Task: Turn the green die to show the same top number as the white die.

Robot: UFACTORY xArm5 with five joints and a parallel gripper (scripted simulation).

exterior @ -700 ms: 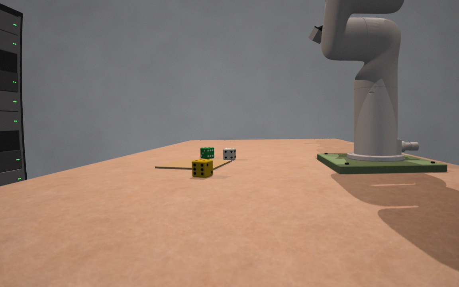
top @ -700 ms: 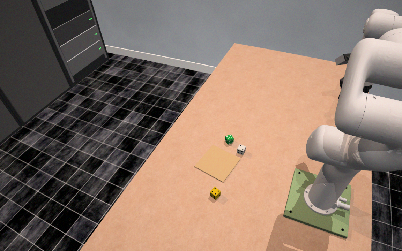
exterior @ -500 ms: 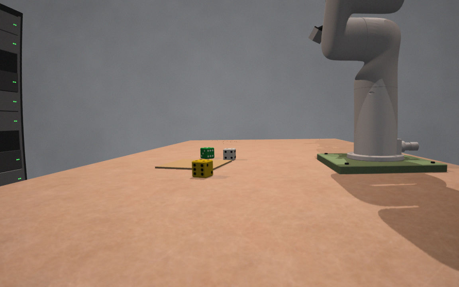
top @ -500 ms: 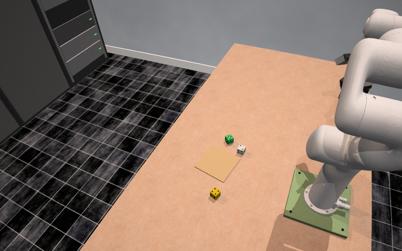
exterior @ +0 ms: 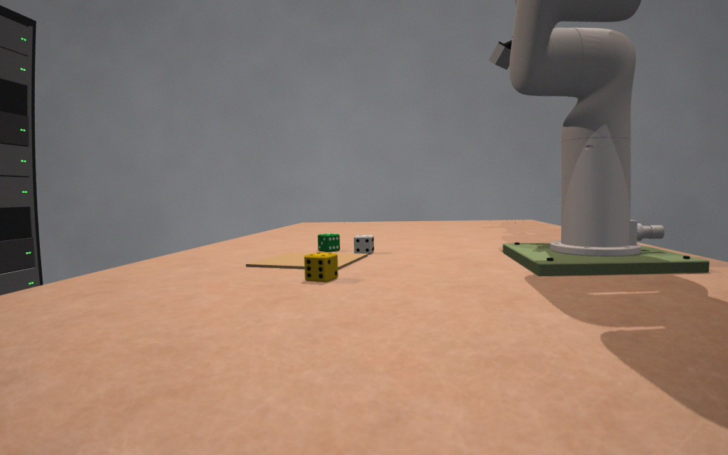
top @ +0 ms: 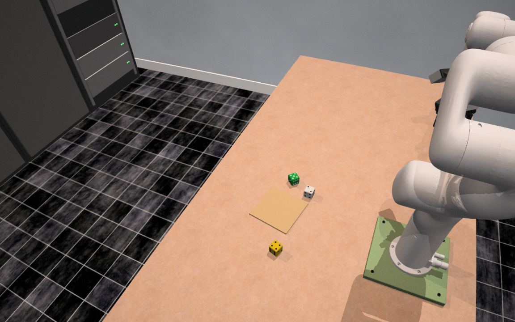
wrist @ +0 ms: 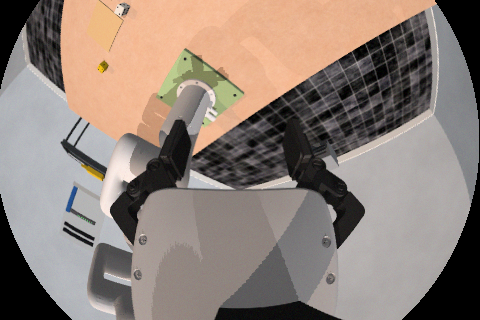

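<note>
My gripper is now 400 mm short of the green die, 300 mm above it and 110 mm to the right of it. Round my hand: tan mat 400 mm ahead, 310 mm below, 240 mm to the left; then white die 330 mm ahead, 300 mm below, 150 mm to the left; then yellow die 390 mm to the left, 340 mm ahead, 300 mm below.
</note>
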